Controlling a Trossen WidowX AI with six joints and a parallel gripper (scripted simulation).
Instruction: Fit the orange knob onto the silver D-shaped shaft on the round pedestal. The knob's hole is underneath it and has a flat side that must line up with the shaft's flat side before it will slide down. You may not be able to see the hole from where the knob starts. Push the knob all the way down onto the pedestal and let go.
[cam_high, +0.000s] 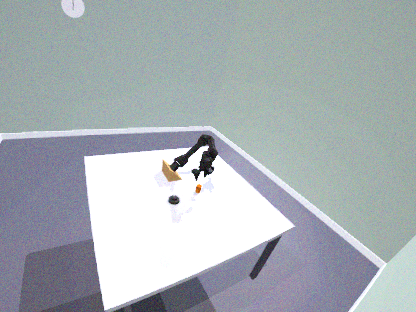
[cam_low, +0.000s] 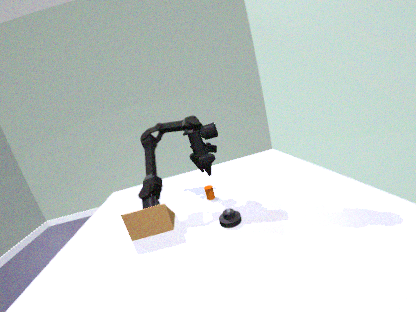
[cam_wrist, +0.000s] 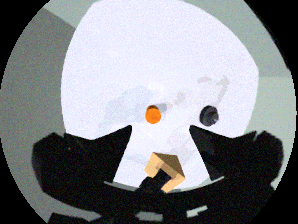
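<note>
The orange knob is 1 cm behind my gripper tip, 1 cm to the left of it and 9 cm below it. Round my gripper tip: round dark pedestal: 3 cm ahead, 22 cm to the right, 10 cm below.
</note>
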